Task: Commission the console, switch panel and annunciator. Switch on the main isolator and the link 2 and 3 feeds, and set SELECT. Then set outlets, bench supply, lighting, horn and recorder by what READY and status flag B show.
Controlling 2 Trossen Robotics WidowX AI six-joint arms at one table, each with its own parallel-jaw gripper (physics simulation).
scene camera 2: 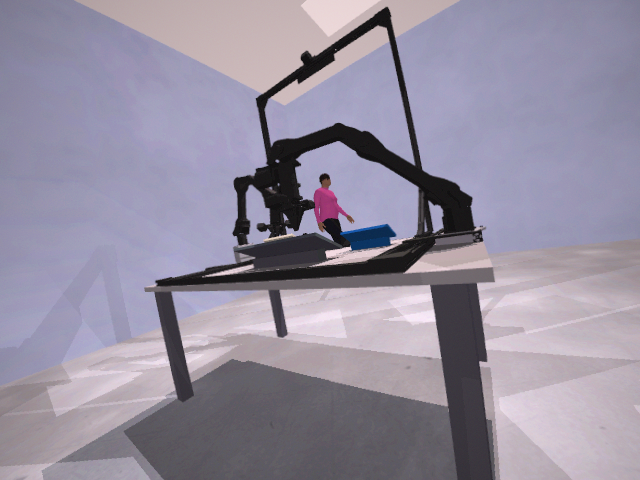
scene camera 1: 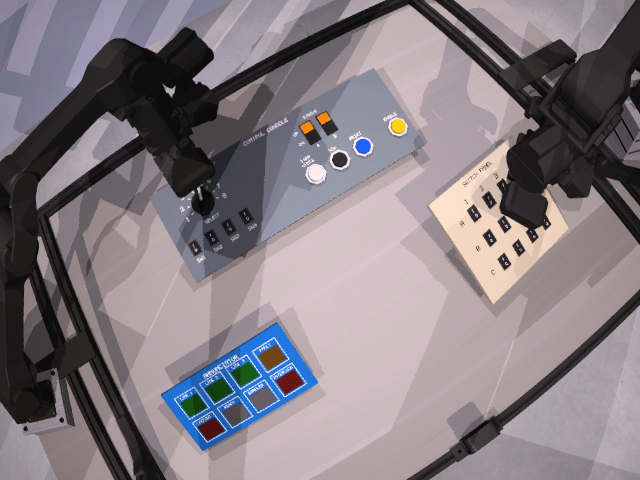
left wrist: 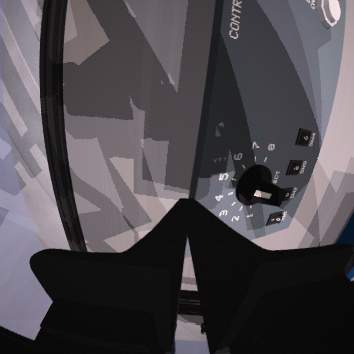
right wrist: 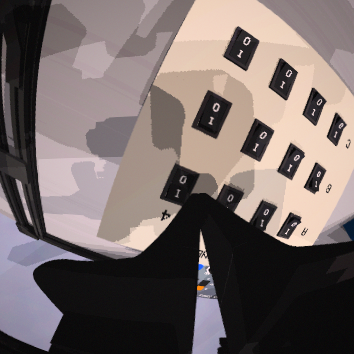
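Seen in the pictures: left gripper, fingertip midpoint: [scene camera 2: 296, 230] [left wrist: 185, 204]; right gripper, fingertip midpoint: [scene camera 1: 509, 177] [right wrist: 197, 199]; left arm's base, link origin: [scene camera 2: 460, 230] [scene camera 1: 39, 401]; right arm's base, link origin: [scene camera 2: 243, 245].
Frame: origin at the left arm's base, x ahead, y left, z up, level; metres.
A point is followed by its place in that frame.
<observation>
The grey console [scene camera 1: 273, 201] @[x 0.485, y 0.185, z 0.025 m] [scene camera 2: 289, 245] @[x 0.452, y 0.245, z 0.042 m] has a black SELECT knob [scene camera 1: 202, 202] @[x 0.387, y 0.202, z 0.064 m] [left wrist: 254, 186] @[x 0.390, y 0.224, z 0.070 m]; its number cannot be told. Status flags A [scene camera 1: 310, 132] @[x 0.570, y 0.265, z 0.050 m] and B [scene camera 1: 326, 122] @[x 0.598, y 0.273, z 0.051 m] show orange in their upper halves. On the blue annunciator [scene camera 1: 311, 381] @[x 0.457, y -0.085, z 0.012 m] [scene camera 2: 369, 235] @[x 0.353, y -0.070, z 0.022 m], the READY window [scene camera 1: 234, 414] @[x 0.342, y -0.101, z 0.021 m] looks grey and unlit. The cream switch panel [scene camera 1: 460, 227] @[x 0.714, y 0.034, z 0.066 m] [right wrist: 125, 215] @[x 0.842, y 0.110, z 0.081 m] carries black rockers in rows A to C. My left gripper [scene camera 1: 187, 187] [left wrist: 185, 204] @[x 0.368, y 0.265, z 0.083 m] is shut and empty above the console, near the knob. My right gripper [scene camera 1: 524, 214] [right wrist: 197, 199] @[x 0.817, y 0.078, z 0.070 m] is shut and empty over the panel, partly hiding row A.
White LAMP CHECK [scene camera 1: 315, 173] @[x 0.556, y 0.202, z 0.035 m], black [scene camera 1: 339, 159] @[x 0.597, y 0.212, z 0.035 m], blue RESET [scene camera 1: 363, 146] @[x 0.638, y 0.221, z 0.034 m] and yellow [scene camera 1: 398, 126] @[x 0.702, y 0.237, z 0.035 m] buttons stand on the console. A dark frame rail [scene camera 1: 310, 49] @[x 0.634, y 0.508, z -0.021 m] edges the table. A person in pink [scene camera 2: 326, 204] shows beyond the table in scene camera 2.
</observation>
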